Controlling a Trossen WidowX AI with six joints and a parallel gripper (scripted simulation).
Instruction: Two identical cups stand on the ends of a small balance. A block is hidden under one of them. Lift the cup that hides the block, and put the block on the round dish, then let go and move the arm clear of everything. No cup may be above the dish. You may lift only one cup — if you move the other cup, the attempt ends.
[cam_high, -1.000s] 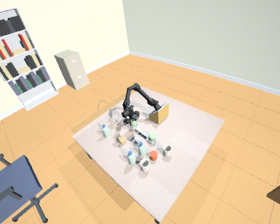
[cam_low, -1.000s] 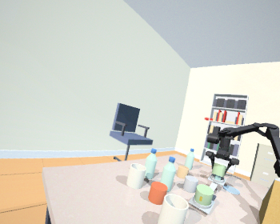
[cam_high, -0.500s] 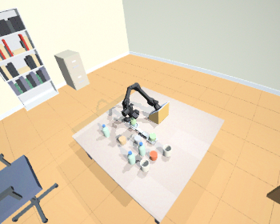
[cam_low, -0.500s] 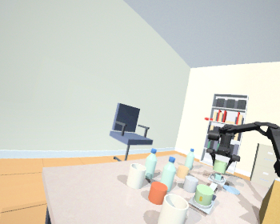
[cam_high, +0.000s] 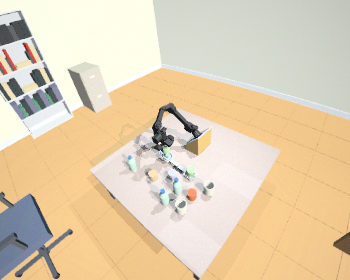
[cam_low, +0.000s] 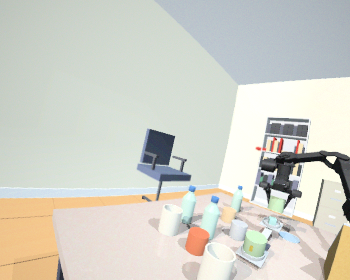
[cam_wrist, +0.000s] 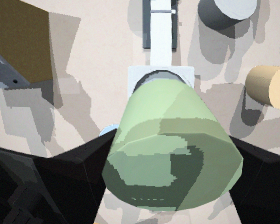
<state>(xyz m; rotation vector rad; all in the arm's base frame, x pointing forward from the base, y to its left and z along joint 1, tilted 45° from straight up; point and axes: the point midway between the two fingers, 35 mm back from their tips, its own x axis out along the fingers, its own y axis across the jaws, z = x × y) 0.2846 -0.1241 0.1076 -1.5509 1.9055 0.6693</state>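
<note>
Now: the block 10 mm to the left of my gripper tip and 70 mm below it. Also, from my gripper tip: tan cup (220 mm ahead, 20 mm to the left, 120 mm below); light blue round dish (100 mm behind, 100 mm to the right, 150 mm below); grey cup (140 mm ahead, 130 mm to the left, 120 mm below).
</note>
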